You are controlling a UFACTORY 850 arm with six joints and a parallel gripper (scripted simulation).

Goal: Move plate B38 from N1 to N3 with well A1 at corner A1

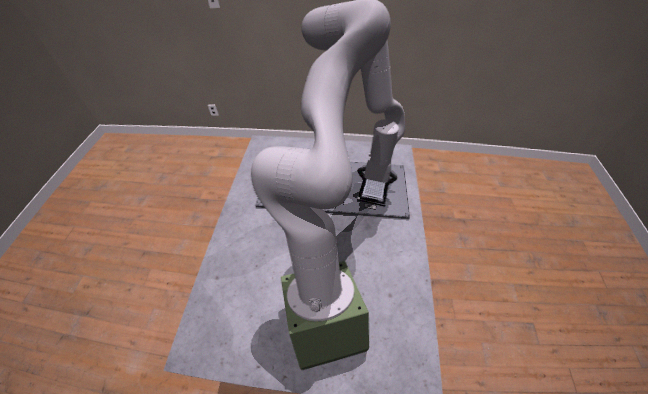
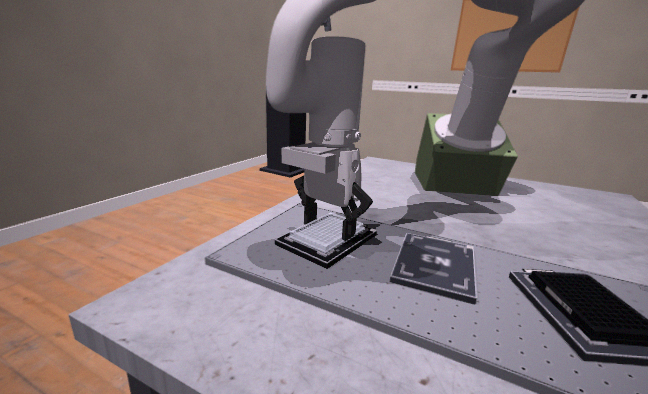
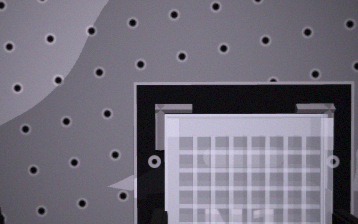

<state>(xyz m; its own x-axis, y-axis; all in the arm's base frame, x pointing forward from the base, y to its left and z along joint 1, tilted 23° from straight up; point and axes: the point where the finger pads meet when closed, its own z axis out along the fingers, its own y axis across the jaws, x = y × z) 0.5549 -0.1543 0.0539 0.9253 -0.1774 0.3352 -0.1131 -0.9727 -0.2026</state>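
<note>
Right now my hand is 20 mm above the nest N1. Also, from my hand: clear well plate (10 mm below); black well plate (390 mm to the left, 20 mm behind, 10 mm below); nest N3 (190 mm to the left, 30 mm behind, 20 mm below).
</note>
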